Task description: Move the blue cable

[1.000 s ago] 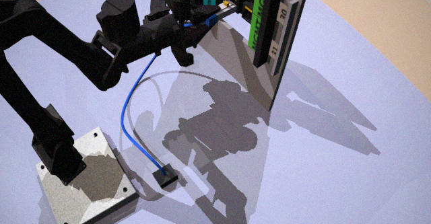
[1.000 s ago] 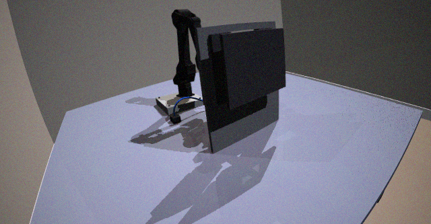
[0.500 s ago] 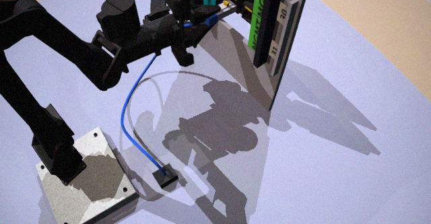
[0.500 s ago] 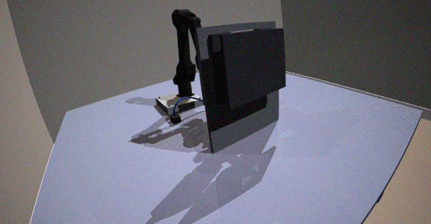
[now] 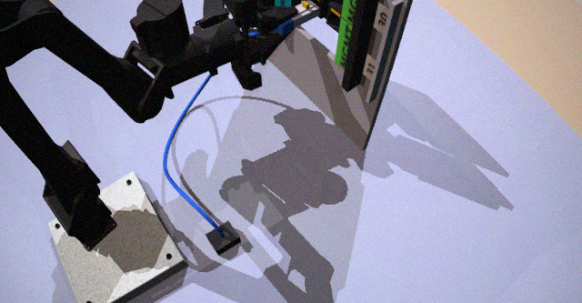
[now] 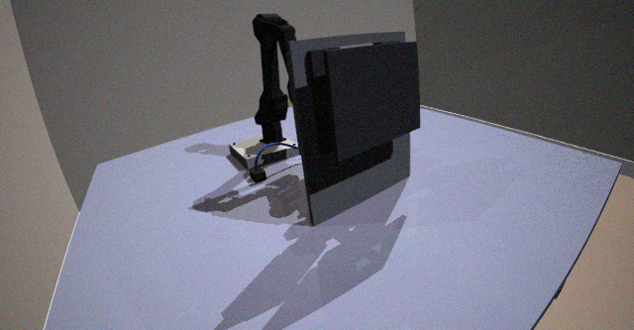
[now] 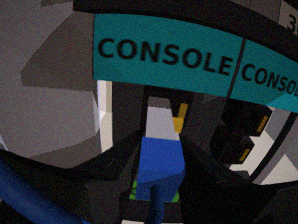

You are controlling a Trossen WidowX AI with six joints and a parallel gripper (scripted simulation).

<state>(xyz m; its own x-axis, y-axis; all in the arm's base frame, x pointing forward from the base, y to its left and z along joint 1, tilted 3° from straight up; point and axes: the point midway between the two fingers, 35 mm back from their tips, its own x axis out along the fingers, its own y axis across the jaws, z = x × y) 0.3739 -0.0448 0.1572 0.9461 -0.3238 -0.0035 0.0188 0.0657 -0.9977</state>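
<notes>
Now: gripper tip right at the blue plug. Also, from my gripper tip: black anchor block: 270 mm behind, 170 mm below, 110 mm to the right.
</notes>
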